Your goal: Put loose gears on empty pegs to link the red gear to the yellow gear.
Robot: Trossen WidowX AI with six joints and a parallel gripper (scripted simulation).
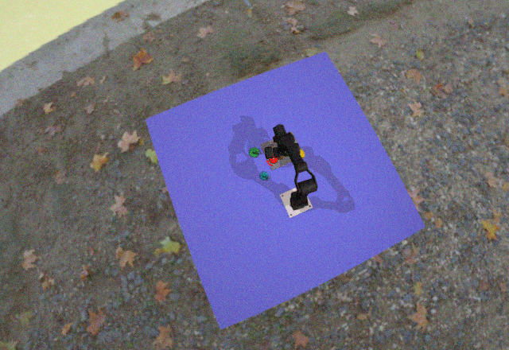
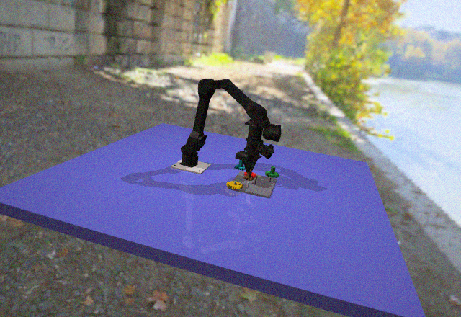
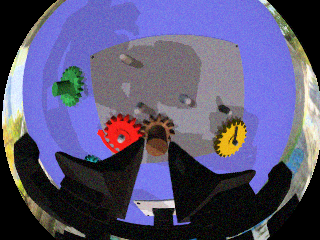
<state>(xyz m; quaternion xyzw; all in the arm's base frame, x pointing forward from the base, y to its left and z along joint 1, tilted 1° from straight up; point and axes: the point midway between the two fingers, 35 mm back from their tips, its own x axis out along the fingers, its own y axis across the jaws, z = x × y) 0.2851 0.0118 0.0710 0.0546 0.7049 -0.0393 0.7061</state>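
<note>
Now: the brown gear 2 cm below my gripper tip. The rest, counted from my gripper tip: teal gear: 8 cm behind, 12 cm to the left, 2 cm below; red gear: 1 cm behind, 4 cm to the left, 2 cm below; yellow gear: 2 cm behind, 11 cm to the right, 2 cm below.
</note>
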